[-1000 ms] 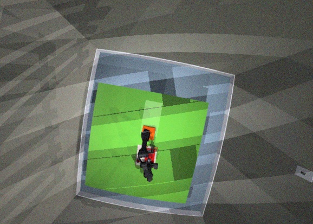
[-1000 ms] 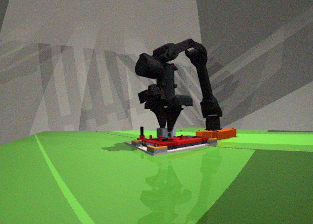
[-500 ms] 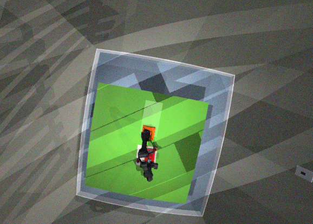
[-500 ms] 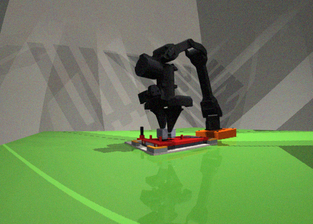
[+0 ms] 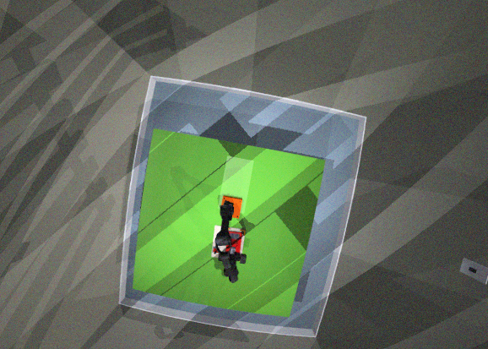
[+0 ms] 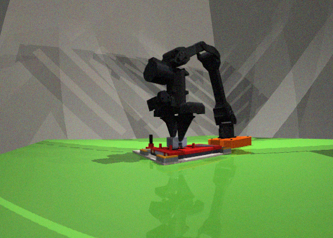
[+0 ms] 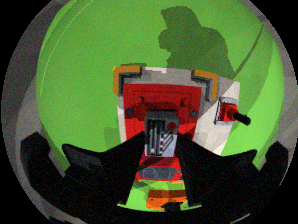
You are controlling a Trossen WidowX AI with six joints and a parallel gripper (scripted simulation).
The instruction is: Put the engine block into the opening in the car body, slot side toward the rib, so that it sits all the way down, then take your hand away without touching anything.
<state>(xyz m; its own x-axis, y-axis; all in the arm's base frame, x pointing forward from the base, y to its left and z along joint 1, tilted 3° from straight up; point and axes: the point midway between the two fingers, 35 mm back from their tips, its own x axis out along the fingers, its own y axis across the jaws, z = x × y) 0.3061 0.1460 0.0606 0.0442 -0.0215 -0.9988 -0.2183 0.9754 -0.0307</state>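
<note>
My gripper tip is 10 mm above the grey engine block.
</note>
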